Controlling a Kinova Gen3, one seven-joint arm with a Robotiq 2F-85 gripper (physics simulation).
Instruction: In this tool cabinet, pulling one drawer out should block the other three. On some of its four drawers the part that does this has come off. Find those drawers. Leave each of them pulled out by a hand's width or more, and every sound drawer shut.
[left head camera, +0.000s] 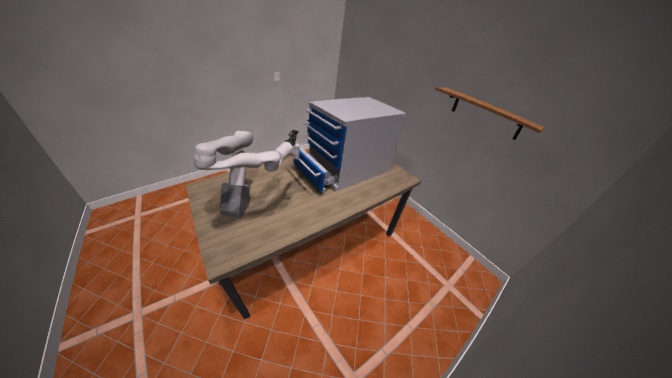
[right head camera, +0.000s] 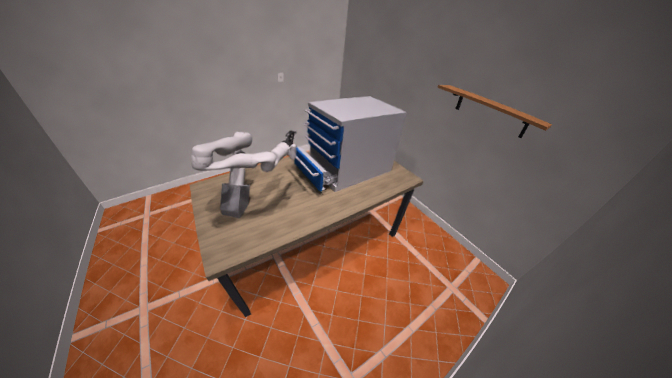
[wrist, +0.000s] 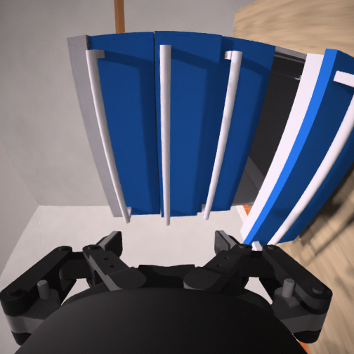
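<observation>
The grey tool cabinet (left head camera: 372, 145) (right head camera: 370, 145) (wrist: 79, 65) has four blue drawers with white bar handles. In the wrist view its top is at the left. The top drawer (wrist: 132, 125), second drawer (wrist: 187, 125) and third drawer (wrist: 250, 90) look shut. The bottom drawer (left head camera: 315, 181) (right head camera: 314, 181) (wrist: 335, 100) stands well out, with a dark gap behind its front. My gripper (left head camera: 293, 134) (right head camera: 291, 135) (wrist: 168, 241) is open and empty, in front of the cabinet and above the bottom drawer. In the wrist view the second drawer's handle lines up between the fingers, which stand apart from it.
The cabinet stands on a wooden table (left head camera: 300, 220) (right head camera: 300, 220) (wrist: 300, 25), with the arm's base at the other end. The pulled-out bottom drawer juts toward the arm below the gripper. A wooden rail (left head camera: 490, 107) (right head camera: 495, 105) (wrist: 119, 15) is on the wall behind the cabinet.
</observation>
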